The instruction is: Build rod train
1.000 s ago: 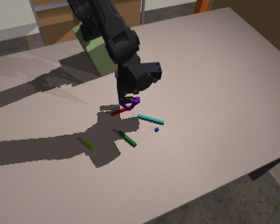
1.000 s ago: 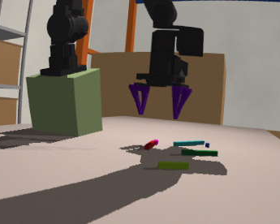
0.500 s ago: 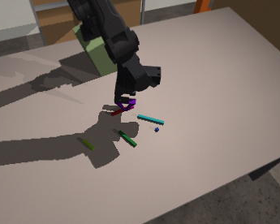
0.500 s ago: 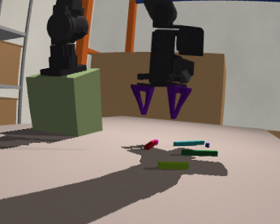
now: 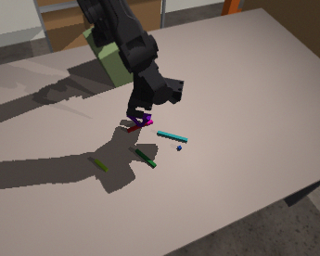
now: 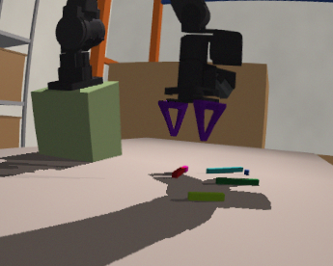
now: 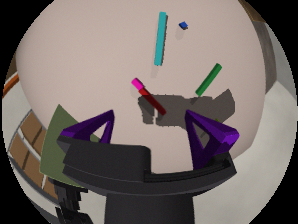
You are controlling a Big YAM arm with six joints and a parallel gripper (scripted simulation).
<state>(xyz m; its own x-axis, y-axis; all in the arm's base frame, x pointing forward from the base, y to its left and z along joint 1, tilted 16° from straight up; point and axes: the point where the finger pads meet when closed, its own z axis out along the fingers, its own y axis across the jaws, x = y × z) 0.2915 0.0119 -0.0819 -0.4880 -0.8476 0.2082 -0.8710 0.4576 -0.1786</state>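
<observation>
The red rod lies 7 cm below my hand and 2 cm to the right of it. Round my hand: magenta rod: 7 cm below, 2 cm to the left, 1 cm behind; turquoise rod: 8 cm to the left, 7 cm below, 6 cm ahead; green rod: 12 cm ahead, 7 cm below, 3 cm to the right.
</observation>
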